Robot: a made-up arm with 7 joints. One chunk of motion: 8 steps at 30 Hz.
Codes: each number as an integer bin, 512 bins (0 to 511) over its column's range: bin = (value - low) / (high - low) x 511, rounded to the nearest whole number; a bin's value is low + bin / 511 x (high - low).
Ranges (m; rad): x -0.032..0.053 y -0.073..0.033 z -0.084..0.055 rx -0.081..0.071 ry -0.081..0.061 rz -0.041..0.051
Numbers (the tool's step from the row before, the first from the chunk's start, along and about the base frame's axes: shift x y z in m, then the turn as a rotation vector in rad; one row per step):
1: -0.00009 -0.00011 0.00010 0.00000 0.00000 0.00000
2: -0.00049 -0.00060 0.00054 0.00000 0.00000 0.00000
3: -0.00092 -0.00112 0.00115 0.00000 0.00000 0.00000
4: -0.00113 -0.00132 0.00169 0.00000 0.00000 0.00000
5: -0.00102 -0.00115 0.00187 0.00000 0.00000 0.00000
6: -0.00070 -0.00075 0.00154 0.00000 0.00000 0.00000
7: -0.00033 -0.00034 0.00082 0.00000 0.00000 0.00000
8: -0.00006 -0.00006 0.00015 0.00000 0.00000 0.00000
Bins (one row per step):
1: 192 351 309 272 291 228
2: 189 349 311 272 291 228
3: 187 347 313 272 291 228
4: 186 346 315 272 291 228
5: 186 346 316 272 291 228
6: 188 348 314 272 291 228
7: 190 350 312 272 291 228
8: 192 352 309 272 291 228

